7 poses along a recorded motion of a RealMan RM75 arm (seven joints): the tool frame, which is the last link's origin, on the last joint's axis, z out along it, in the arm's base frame.
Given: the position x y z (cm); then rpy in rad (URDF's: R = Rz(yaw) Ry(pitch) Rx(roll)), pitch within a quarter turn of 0, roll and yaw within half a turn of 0.
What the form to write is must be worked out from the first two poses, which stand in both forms.
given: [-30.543 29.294 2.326 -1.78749 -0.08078 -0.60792]
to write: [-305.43 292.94 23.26 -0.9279 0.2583 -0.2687 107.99]
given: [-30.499 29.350 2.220 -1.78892 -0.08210 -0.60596]
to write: [-304.99 293.50 22.20 -0.9284 0.2570 -0.2683 108.06]
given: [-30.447 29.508 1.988 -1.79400 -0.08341 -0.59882]
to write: [-304.47 295.08 19.88 -0.9302 0.2535 -0.2654 108.24]
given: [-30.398 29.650 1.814 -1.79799 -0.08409 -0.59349]
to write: [-303.98 296.50 18.14 -0.9315 0.2511 -0.2630 108.39]
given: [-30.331 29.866 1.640 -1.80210 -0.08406 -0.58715]
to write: [-303.31 298.66 16.40 -0.9331 0.2485 -0.2600 108.51]
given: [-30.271 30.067 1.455 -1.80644 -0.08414 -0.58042]
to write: [-302.71 300.67 14.55 -0.9347 0.2457 -0.2569 108.65]
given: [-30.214 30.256 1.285 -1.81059 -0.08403 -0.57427]
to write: [-302.14 302.56 12.85 -0.9362 0.2432 -0.2539 108.78]
